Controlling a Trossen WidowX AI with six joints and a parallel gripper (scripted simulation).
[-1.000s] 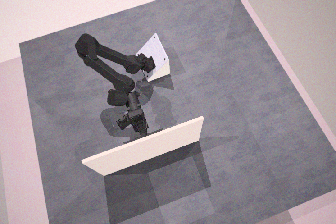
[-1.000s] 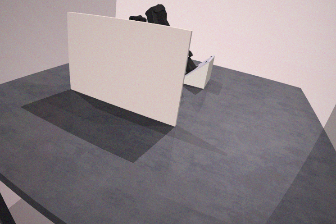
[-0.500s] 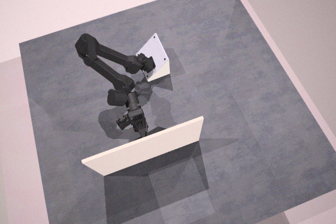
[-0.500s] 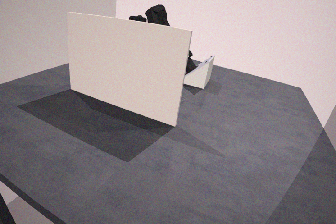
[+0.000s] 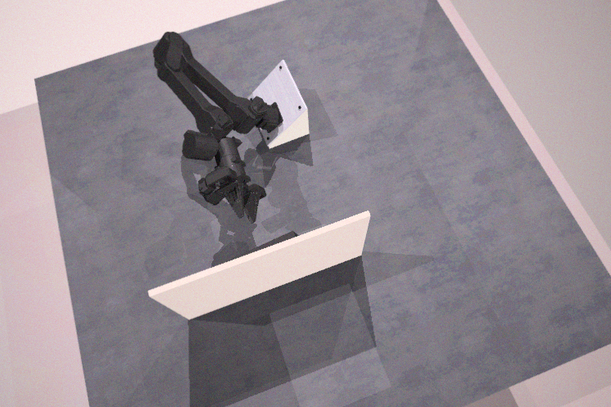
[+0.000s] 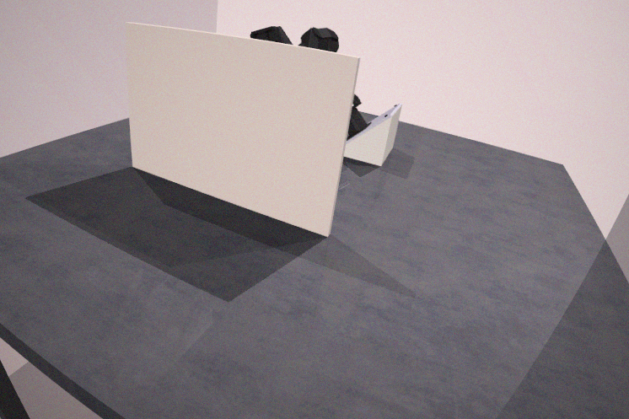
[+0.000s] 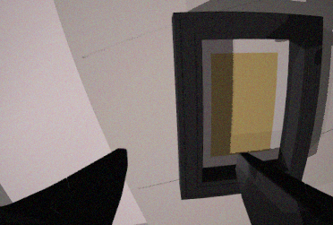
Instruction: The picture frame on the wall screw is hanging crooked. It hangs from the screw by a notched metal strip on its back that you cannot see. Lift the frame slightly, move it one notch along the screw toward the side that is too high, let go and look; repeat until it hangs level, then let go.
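The picture frame lies 90 mm ahead of my gripper tip, 60 mm below it and 20 mm to the left of it. The rest, counted from my gripper tip: wall panel (100 mm ahead, 70 mm below, 10 mm to the left).
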